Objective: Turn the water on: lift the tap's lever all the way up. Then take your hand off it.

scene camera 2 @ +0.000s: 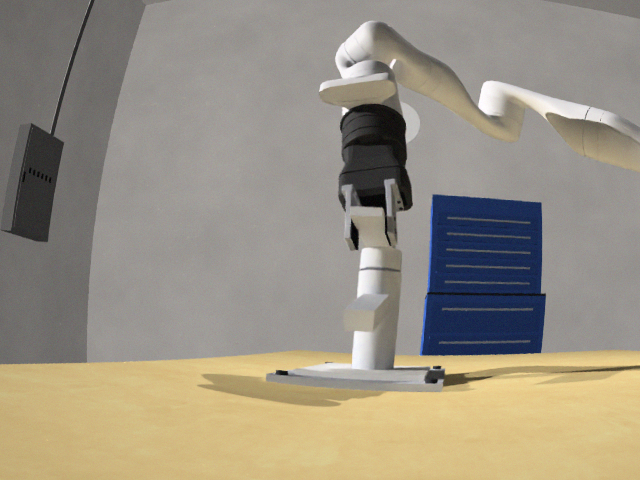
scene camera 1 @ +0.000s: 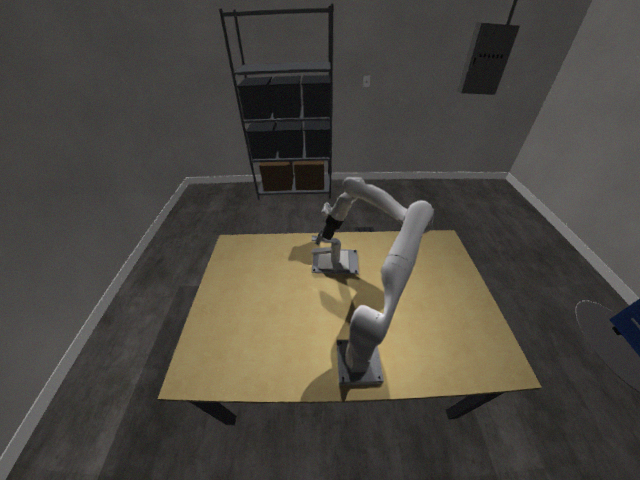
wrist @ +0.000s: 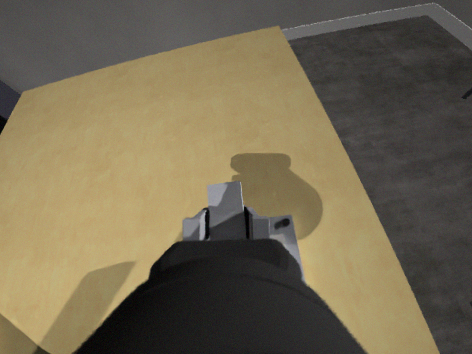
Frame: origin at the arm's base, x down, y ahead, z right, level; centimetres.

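Seen in the pictures: gripper, fingertip midpoint: [scene camera 2: 371,242] [scene camera 1: 317,242] [wrist: 227,218]; arm's base, link origin: [scene camera 1: 357,359].
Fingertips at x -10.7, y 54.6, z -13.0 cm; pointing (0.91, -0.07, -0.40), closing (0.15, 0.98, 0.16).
Offsets run from my fingertips to a thing's top centre. "*": to the spot under its first point. Level surfaces: height alone.
The white tap {* dx +7.9, dy -3.2, dz +9.6 cm} [scene camera 1: 336,256] [scene camera 2: 376,341] stands upright on a grey base plate [scene camera 1: 353,263] [scene camera 2: 310,379] near the table's far edge in scene camera 1's view. Its spout {dx +4.3, dy +0.0, dz +2.4 cm} [scene camera 1: 320,251] [scene camera 2: 356,316] sticks out below the lever. The flat pale lever {dx -2.8, dy -0.1, dz +3.5 cm} [scene camera 1: 314,238] [scene camera 2: 368,218] [wrist: 224,192] sits on top of the tap, its free end tilted up above the column's top. My gripper [scene camera 1: 318,240] [scene camera 2: 371,236] [wrist: 227,218] comes down from above and is shut on the lever, one finger on each side. The base plate is mostly hidden in the wrist view.
The yellow table {dx +14.3 cm} [scene camera 1: 258,320] [scene camera 2: 155,413] [wrist: 125,140] carries my arm's base [scene camera 1: 360,376] at its near side. A shelf rack [scene camera 1: 331,51] stands behind it. A blue cabinet [scene camera 2: 485,248] stands beyond the table in scene camera 2's view. A grey box [scene camera 1: 488,59] [scene camera 2: 33,183] hangs on the wall.
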